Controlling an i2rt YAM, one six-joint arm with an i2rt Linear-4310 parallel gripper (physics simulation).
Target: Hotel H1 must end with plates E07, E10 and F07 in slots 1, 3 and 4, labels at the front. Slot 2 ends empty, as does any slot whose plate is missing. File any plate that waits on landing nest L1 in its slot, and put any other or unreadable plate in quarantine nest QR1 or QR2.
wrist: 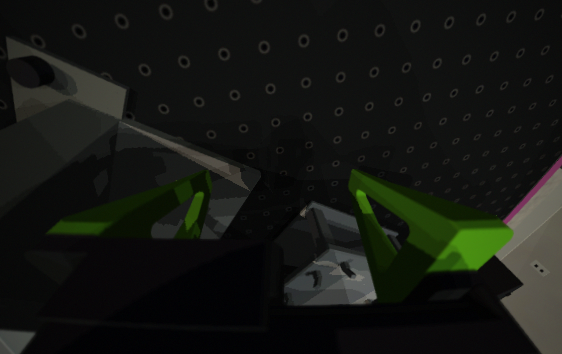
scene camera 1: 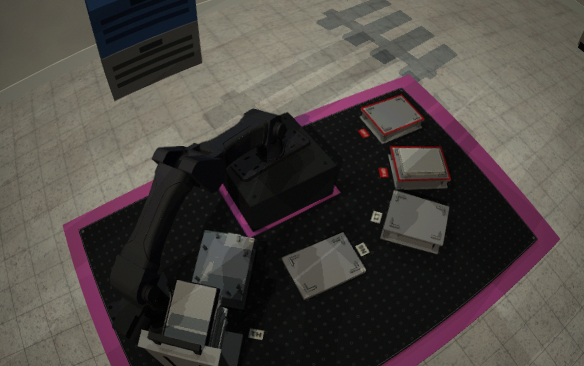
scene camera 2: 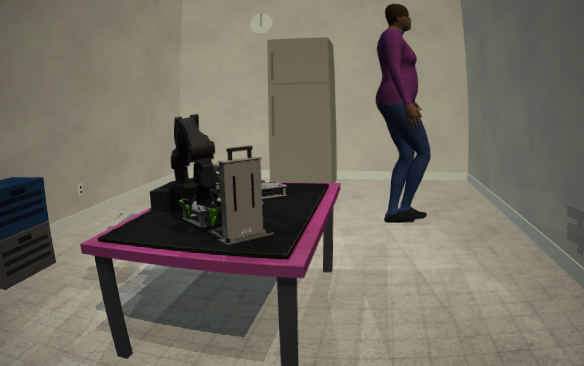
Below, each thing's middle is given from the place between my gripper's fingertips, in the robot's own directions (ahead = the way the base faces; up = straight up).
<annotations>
Right now the nest N6 (scene camera 1: 315, 269) is 9 cm ahead of my hand, 39 cm to the left of it and 3 cm below it.
</annotations>
